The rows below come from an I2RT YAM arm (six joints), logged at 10 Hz.
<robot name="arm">
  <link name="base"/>
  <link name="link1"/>
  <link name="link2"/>
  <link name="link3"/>
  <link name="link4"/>
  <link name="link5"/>
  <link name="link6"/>
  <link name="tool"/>
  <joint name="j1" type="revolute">
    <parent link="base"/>
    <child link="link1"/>
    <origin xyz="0 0 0.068" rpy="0 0 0"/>
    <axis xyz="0 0 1"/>
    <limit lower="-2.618" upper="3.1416"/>
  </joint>
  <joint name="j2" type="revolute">
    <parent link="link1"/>
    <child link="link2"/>
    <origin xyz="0.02 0.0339 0.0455" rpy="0 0 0"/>
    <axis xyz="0 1 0"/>
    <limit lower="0" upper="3.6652"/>
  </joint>
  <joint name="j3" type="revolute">
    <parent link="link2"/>
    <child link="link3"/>
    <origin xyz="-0.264 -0.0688 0" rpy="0 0 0"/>
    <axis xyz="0 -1 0"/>
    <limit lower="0" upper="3.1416"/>
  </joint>
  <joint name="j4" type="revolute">
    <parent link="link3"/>
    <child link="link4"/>
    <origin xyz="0.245 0.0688 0.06" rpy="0 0 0"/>
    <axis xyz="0 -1 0"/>
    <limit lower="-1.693" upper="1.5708"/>
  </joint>
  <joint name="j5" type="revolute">
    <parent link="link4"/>
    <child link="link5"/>
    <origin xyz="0.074 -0.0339 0.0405" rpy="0 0 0"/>
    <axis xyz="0 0 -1"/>
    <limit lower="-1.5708" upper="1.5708"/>
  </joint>
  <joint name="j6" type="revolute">
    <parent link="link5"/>
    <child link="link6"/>
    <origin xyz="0.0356 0 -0.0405" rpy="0 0 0"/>
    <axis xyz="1 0 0"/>
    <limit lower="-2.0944" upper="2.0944"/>
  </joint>
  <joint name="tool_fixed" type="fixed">
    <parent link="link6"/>
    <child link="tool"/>
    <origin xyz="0 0 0" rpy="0 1.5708 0"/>
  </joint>
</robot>
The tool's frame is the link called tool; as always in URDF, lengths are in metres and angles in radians.
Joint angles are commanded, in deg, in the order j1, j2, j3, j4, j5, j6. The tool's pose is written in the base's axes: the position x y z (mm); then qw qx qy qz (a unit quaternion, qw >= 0). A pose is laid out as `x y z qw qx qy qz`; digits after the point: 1 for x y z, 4 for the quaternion.
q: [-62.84, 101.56, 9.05, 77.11, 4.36, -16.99]
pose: 101.5 -203.8 95.7 0.4450 0.3309 0.7231 -0.4118
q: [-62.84, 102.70, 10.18, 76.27, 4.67, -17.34]
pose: 103.5 -208.0 93.0 0.4377 0.3316 0.7276 -0.4111
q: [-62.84, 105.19, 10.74, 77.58, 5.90, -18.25]
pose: 103.9 -210.5 87.6 0.4252 0.3327 0.7305 -0.4182
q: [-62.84, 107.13, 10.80, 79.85, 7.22, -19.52]
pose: 103.4 -211.3 84.7 0.4163 0.3301 0.7292 -0.4312
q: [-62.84, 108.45, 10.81, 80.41, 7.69, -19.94]
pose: 103.0 -211.1 80.8 0.4083 0.3308 0.7331 -0.4318
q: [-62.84, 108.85, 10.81, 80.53, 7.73, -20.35]
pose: 102.9 -211.0 79.5 0.4051 0.3287 0.7355 -0.4323
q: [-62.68, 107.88, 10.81, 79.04, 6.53, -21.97]
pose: 104.0 -210.1 80.4 0.4027 0.3124 0.7458 -0.4291
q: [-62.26, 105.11, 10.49, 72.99, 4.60, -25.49]
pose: 104.8 -205.5 79.0 0.3817 0.2821 0.7773 -0.4130
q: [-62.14, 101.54, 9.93, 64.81, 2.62, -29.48]
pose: 103.1 -198.5 76.2 0.3512 0.2509 0.8138 -0.3892
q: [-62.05, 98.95, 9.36, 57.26, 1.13, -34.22]
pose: 100.4 -190.6 71.1 0.3154 0.2153 0.8491 -0.3649
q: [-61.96, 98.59, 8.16, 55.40, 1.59, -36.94]
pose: 96.6 -183.5 66.2 0.2907 0.1984 0.8646 -0.3586
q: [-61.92, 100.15, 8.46, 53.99, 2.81, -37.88]
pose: 95.4 -182.5 59.7 0.2670 0.1975 0.8754 -0.3512
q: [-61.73, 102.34, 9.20, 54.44, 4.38, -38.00]
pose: 96.3 -184.8 55.0 0.2525 0.2014 0.8782 -0.3529
